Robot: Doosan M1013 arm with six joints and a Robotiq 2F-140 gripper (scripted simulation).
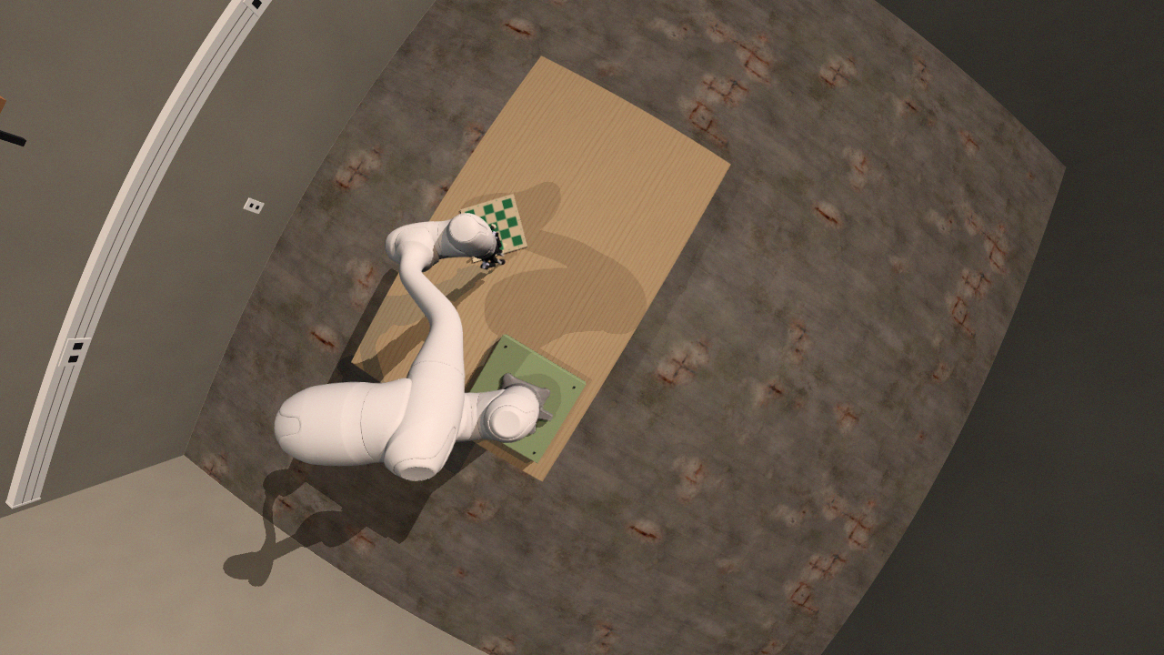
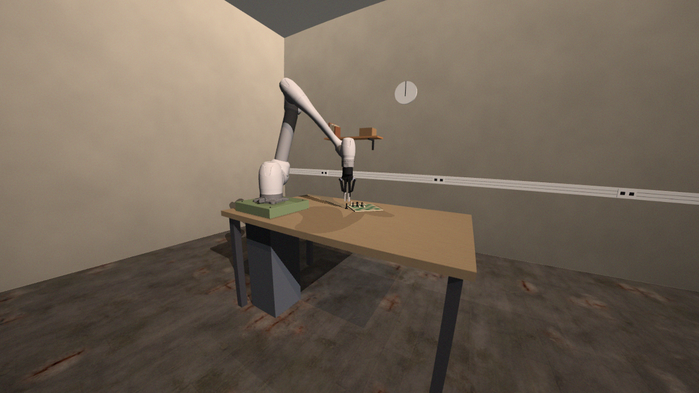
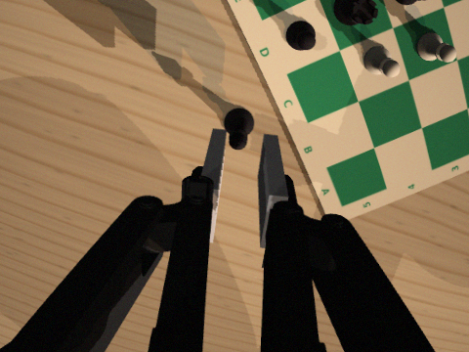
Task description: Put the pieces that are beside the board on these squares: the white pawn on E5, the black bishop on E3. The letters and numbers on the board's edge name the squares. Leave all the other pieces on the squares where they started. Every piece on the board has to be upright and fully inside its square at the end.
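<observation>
The chessboard lies 110 mm ahead of my hand, 90 mm below it and 80 mm to the left of it.
</observation>
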